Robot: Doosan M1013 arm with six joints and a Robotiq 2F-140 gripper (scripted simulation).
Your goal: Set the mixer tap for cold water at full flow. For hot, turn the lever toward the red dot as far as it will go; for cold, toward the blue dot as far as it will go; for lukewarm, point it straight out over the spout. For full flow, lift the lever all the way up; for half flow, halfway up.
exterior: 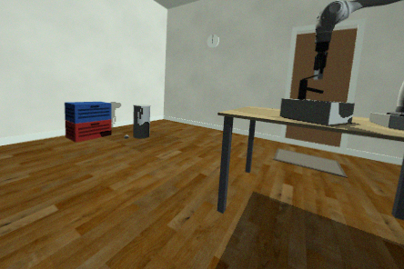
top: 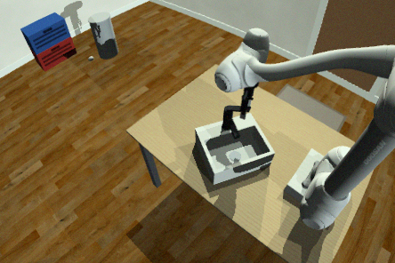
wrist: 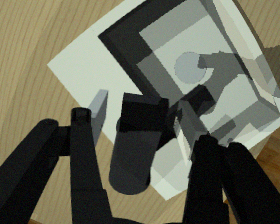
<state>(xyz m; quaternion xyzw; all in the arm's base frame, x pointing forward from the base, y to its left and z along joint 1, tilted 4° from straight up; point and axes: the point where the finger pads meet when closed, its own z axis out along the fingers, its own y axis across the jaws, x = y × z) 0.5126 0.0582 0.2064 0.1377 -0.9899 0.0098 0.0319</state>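
Right now my hand is 3 cm short of the lever, 1 cm to the right of it and 1 cm above it. Also, from my hand: white sink basin 2 cm behind, 8 cm to the left, 26 cm below.
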